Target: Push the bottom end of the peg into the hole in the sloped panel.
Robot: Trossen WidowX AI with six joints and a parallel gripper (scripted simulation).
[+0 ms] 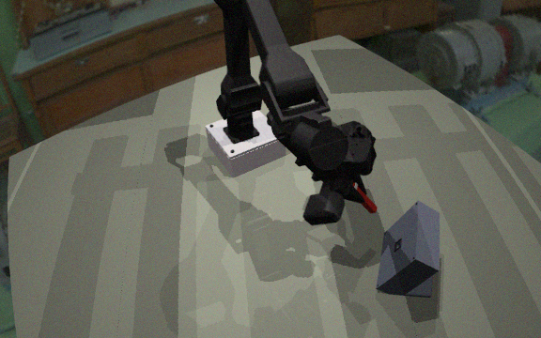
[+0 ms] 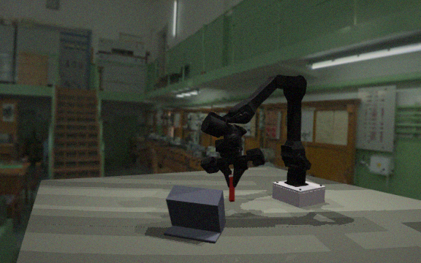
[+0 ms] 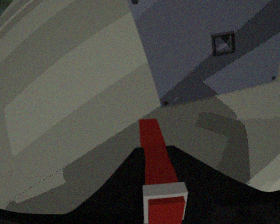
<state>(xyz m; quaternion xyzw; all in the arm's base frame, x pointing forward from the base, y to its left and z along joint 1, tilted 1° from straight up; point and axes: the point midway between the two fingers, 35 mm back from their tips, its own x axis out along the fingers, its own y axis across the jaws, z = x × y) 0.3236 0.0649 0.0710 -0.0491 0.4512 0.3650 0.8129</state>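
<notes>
My gripper tip is now 120 mm short of the sloped dark grey-blue panel, 30 mm to the right of it and 50 mm above it. The rest, counted from my gripper tip: thin base plate 130 mm ahead, 50 mm to the left, 90 mm below; red square peg 10 mm behind, 10 mm to the right, 10 mm above.
</notes>
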